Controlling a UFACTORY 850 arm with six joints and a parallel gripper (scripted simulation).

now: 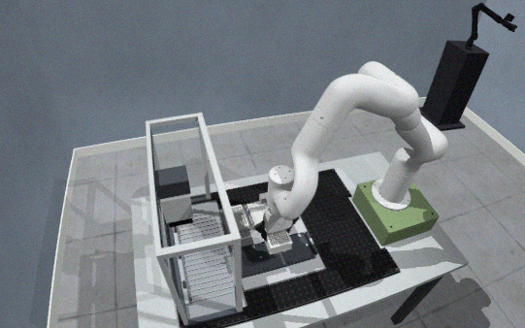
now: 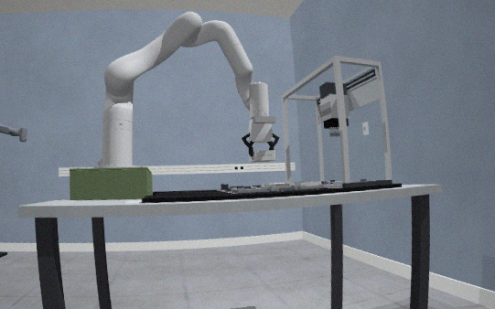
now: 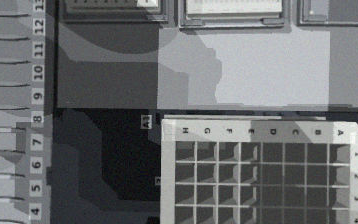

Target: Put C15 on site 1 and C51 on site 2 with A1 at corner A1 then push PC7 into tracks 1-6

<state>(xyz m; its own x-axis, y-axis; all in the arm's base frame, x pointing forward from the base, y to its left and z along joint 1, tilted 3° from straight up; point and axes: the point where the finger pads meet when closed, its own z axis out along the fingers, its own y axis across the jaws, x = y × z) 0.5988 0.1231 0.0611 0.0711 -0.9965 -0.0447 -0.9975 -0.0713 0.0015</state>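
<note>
My gripper is now 1 cm past the carrier PC7 and 14 cm above it.
</note>
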